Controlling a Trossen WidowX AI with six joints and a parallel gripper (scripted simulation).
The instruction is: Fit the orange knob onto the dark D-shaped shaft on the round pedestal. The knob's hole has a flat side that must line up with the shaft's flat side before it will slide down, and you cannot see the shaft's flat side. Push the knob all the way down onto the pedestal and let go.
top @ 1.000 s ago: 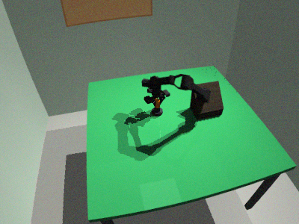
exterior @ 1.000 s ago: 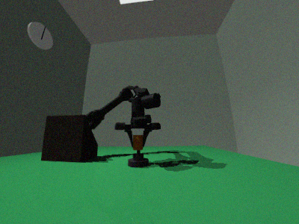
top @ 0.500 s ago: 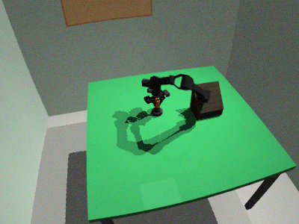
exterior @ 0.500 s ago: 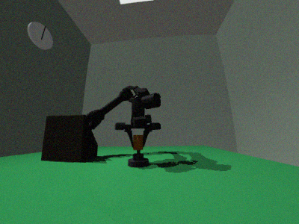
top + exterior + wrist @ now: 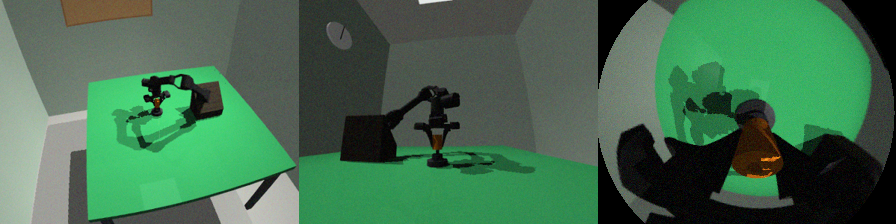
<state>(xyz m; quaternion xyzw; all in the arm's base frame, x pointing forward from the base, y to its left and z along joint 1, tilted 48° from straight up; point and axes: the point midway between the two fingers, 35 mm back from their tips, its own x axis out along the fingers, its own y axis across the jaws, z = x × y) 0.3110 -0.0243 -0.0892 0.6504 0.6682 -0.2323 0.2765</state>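
Right now the orange knob is 20 mm above my gripper tip. From my gripper tip the other things lie so: dark round pedestal 40 mm below.
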